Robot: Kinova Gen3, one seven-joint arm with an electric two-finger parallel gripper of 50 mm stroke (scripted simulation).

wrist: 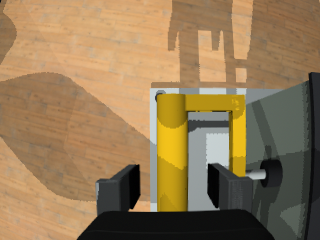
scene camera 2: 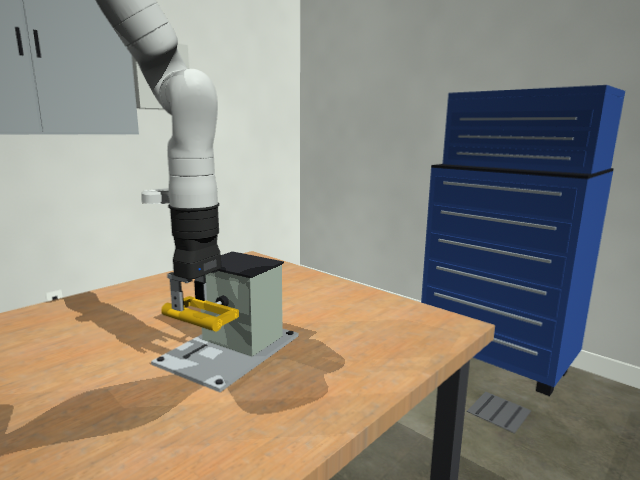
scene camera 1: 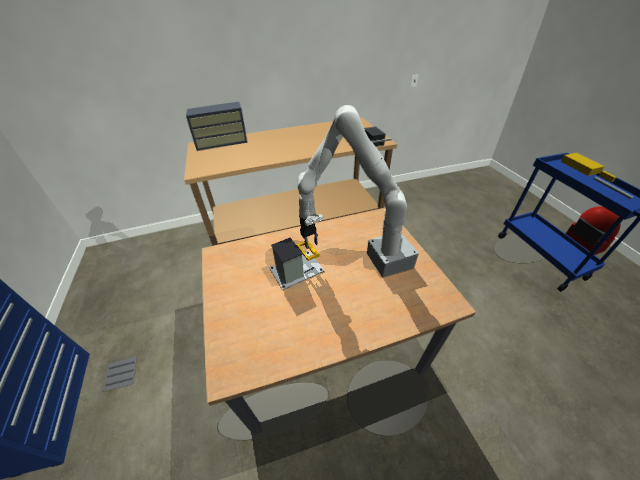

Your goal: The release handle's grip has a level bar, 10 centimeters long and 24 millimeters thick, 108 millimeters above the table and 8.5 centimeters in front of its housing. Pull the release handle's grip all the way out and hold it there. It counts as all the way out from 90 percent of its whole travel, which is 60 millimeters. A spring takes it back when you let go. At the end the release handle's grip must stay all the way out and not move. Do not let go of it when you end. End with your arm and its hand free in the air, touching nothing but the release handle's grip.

Labels:
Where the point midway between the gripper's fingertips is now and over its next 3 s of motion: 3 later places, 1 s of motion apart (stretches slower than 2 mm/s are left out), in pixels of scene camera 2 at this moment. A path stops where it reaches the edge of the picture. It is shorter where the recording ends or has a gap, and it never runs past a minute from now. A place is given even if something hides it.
The gripper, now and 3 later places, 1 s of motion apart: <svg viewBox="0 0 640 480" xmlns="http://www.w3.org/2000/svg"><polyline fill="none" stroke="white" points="189,304 191,310 192,324 187,328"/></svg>

